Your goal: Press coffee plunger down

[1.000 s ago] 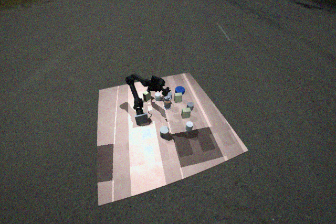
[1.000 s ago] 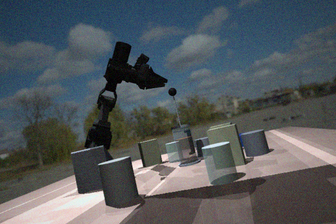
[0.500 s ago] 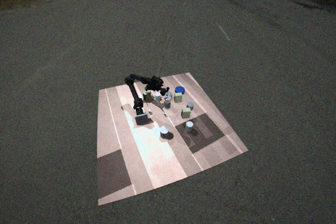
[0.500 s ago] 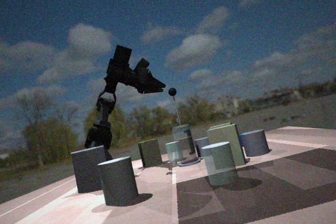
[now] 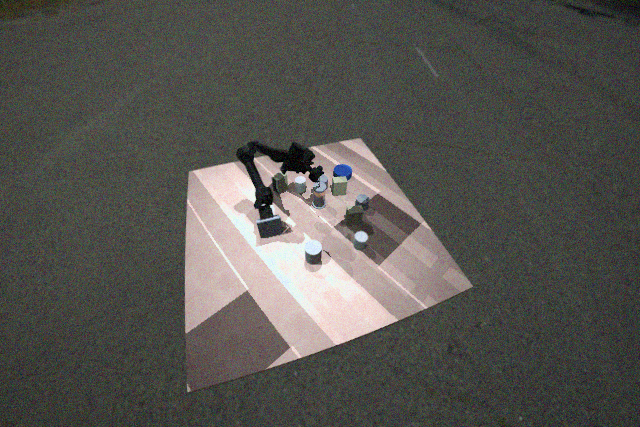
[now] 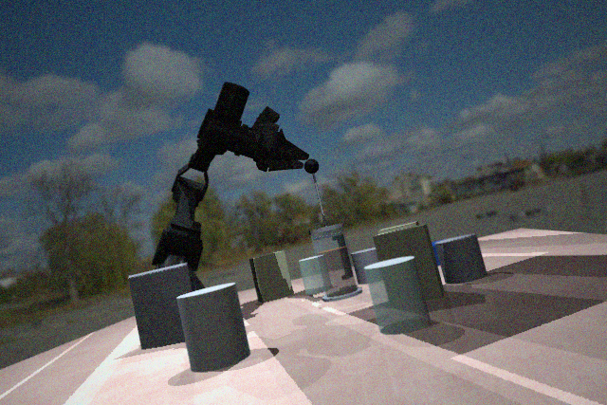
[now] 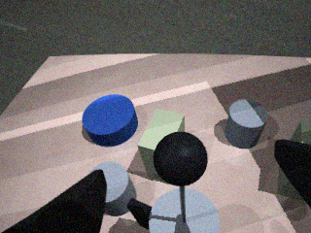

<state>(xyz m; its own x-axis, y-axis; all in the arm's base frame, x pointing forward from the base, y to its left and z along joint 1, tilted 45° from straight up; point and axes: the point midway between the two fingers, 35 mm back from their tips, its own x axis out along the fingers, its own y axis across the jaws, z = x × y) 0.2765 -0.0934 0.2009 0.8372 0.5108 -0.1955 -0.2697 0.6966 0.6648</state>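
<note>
My gripper tip is now 10 mm short of the coffee press, 20 mm to the right of it and 150 mm above it.
</note>
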